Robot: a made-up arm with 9 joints. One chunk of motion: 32 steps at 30 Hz.
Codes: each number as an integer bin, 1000 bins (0 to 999) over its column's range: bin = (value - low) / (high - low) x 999, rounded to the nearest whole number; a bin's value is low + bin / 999 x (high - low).
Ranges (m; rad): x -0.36..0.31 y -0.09..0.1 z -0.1..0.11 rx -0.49..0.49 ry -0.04..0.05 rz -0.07..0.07
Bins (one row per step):
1: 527 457 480 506 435 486
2: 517 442 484 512 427 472
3: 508 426 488 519 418 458
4: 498 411 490 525 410 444
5: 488 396 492 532 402 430
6: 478 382 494 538 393 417
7: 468 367 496 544 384 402
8: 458 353 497 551 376 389
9: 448 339 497 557 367 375
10: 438 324 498 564 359 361
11: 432 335 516 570 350 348
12: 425 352 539 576 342 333
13: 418 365 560 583 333 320
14: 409 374 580 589 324 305
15: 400 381 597 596 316 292
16: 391 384 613 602 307 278
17: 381 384 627 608 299 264
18: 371 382 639 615 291 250
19: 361 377 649 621 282 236
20: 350 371 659 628 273 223
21: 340 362 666 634 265 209
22: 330 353 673 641 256 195
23: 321 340 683 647 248 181
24: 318 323 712 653 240 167
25: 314 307 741 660 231 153
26: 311 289 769 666 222 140
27: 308 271 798 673 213 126
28: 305 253 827 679 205 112
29: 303 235 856 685 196 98
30: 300 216 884 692 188 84
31: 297 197 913 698 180 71
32: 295 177 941 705 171 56
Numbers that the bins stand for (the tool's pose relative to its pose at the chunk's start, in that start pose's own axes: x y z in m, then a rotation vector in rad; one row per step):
1: -0.0066 -0.0031 0.0009 0.0064 -0.0008 -0.0019
2: -0.0133 -0.0059 0.0017 0.0123 -0.0015 -0.0039
3: -0.0193 -0.0090 0.0026 0.0191 -0.0023 -0.0058
4: -0.0260 -0.0118 0.0030 0.0250 -0.0031 -0.0078
5: -0.0327 -0.0147 0.0034 0.0319 -0.0038 -0.0097
6: -0.0394 -0.0173 0.0038 0.0378 -0.0046 -0.0116
7: -0.0461 -0.0202 0.0043 0.0437 -0.0054 -0.0137
8: -0.0528 -0.0229 0.0045 0.0505 -0.0061 -0.0155
9: -0.0595 -0.0255 0.0045 0.0564 -0.0069 -0.0174
10: -0.0662 -0.0284 0.0047 0.0633 -0.0077 -0.0194
11: -0.0703 -0.0263 0.0085 0.0692 -0.0085 -0.0212
12: -0.0750 -0.0231 0.0133 0.0750 -0.0092 -0.0233
13: -0.0797 -0.0206 0.0177 0.0819 -0.0100 -0.0252
14: -0.0857 -0.0189 0.0219 0.0878 -0.0108 -0.0273
15: -0.0917 -0.0175 0.0255 0.0947 -0.0115 -0.0291
16: -0.0978 -0.0170 0.0289 0.1006 -0.0123 -0.0310
17: -0.1045 -0.0170 0.0318 0.1064 -0.0131 -0.0330
18: -0.1112 -0.0173 0.0343 0.1133 -0.0138 -0.0350
19: -0.1179 -0.0183 0.0364 0.1192 -0.0146 -0.0369
20: -0.1253 -0.0194 0.0385 0.1261 -0.0154 -0.0387
21: -0.1320 -0.0212 0.0400 0.1319 -0.0161 -0.0407
22: -0.1387 -0.0229 0.0415 0.1388 -0.0169 -0.0427
23: -0.1447 -0.0253 0.0436 0.1447 -0.0177 -0.0446
24: -0.1467 -0.0286 0.0497 0.1506 -0.0184 -0.0466
25: -0.1494 -0.0316 0.0558 0.1574 -0.0192 -0.0486
26: -0.1514 -0.0350 0.0617 0.1633 -0.0200 -0.0504
27: -0.1534 -0.0385 0.0677 0.1702 -0.0208 -0.0523
28: -0.1554 -0.0419 0.0738 0.1761 -0.0215 -0.0543
29: -0.1568 -0.0453 0.0799 0.1820 -0.0223 -0.0563
30: -0.1588 -0.0489 0.0858 0.1888 -0.0231 -0.0582
31: -0.1608 -0.0525 0.0919 0.1947 -0.0238 -0.0601
32: -0.1622 -0.0563 0.0978 0.2016 -0.0246 -0.0622

